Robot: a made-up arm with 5 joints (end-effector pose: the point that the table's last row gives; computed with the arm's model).
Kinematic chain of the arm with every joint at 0, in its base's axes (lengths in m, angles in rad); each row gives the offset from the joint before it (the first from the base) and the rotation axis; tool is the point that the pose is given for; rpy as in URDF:
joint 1: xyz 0 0 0.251 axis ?
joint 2: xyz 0 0 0 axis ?
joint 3: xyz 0.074 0 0.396 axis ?
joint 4: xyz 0.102 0 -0.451 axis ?
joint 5: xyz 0.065 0 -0.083 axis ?
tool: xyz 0 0 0 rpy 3.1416 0 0
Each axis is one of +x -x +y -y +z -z.
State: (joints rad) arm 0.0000 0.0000 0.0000 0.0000 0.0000
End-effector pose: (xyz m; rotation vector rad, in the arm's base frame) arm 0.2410 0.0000 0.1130 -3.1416 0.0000 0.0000
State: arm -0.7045 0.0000 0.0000 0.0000 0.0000
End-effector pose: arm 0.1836 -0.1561 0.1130 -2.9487 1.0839 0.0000
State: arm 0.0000 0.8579 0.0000 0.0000 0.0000
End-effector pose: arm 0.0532 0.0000 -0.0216 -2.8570 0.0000 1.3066
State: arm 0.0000 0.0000 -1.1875 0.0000 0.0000
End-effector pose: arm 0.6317 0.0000 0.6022 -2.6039 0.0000 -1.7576
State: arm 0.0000 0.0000 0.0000 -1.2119 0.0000
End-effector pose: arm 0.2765 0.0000 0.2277 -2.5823 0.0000 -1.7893
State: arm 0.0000 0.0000 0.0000 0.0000 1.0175
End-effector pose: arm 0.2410 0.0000 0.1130 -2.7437 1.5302 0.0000
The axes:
joint 1: +z
joint 2: +y
joint 3: +y
joint 4: +y
joint 5: -z

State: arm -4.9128 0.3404 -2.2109 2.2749 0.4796
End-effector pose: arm 0.1254 0.6172 0.7283 2.5252 1.2055 -0.3452
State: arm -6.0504 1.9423 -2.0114 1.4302 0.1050
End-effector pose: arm 0.3964 0.0940 -0.4854 2.2852 0.1462 -1.8274
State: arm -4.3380 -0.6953 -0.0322 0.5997 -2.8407
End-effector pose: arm -0.0930 0.2367 0.2594 -2.2573 2.0972 0.1777
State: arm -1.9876 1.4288 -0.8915 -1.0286 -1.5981
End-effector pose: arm -0.1440 -0.3253 -0.2484 2.6083 -0.5145 -0.1468
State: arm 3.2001 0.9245 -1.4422 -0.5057 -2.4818
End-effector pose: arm -0.7759 -0.0454 0.1013 2.3635 -0.7328 -1.3010
